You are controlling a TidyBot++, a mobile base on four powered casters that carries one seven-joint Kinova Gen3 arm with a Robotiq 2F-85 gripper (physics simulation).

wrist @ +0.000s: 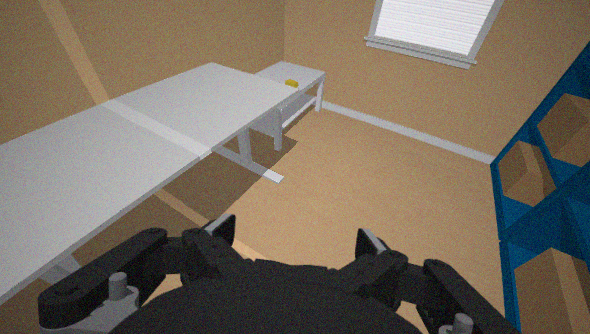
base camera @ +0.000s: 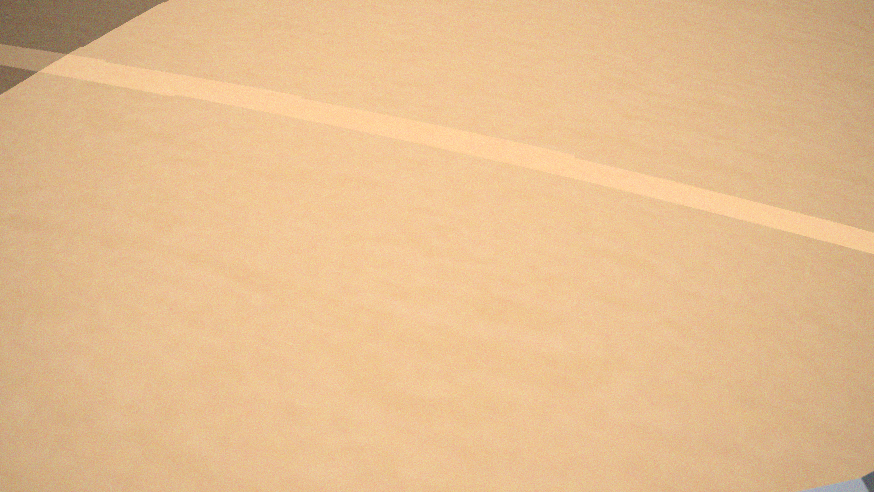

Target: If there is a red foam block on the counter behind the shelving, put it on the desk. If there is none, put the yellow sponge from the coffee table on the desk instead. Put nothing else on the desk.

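Frame: origin at the arm's base, x ahead, y left, z up, level; millimetres.
Seen in the pictures: gripper, fingertip midpoint: (wrist: 295, 235).
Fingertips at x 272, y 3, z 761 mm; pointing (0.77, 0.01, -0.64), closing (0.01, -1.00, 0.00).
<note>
A point is followed by its place in that frame.
My gripper (wrist: 295, 235) {y 3, x 272, z 761 mm} is open and empty at the bottom of the wrist view, with floor showing between its fingertips. A long white desk (wrist: 165, 120) {y 676, x 1021, z 324 mm} stands at the left. Beyond its far end stands a lower white coffee table (wrist: 312, 74) {y 26, x 2460, z 54 mm} in the corner by the wall. A small yellow sponge (wrist: 291, 83) {y 198, x 2098, z 93 mm} lies on the coffee table. Blue shelving (wrist: 507, 280) {y -1257, x 755, z -356 mm} stands at the right edge. The counter and a red foam block do not show in either view.
Cardboard boxes (wrist: 522, 172) {y -1592, x 1455, z -98 mm} (wrist: 547, 290) {y -1215, x 619, z -127 mm} stand in the shelving. A window (wrist: 432, 25) {y -886, x 2299, z 610 mm} is in the far wall. The desk's foot (wrist: 272, 175) reaches out over the wooden floor (base camera: 428, 275) {y -22, x 401, z -396 mm} (wrist: 375, 190) {y -570, x 1396, z -396 mm}. A shadow lies under the desk.
</note>
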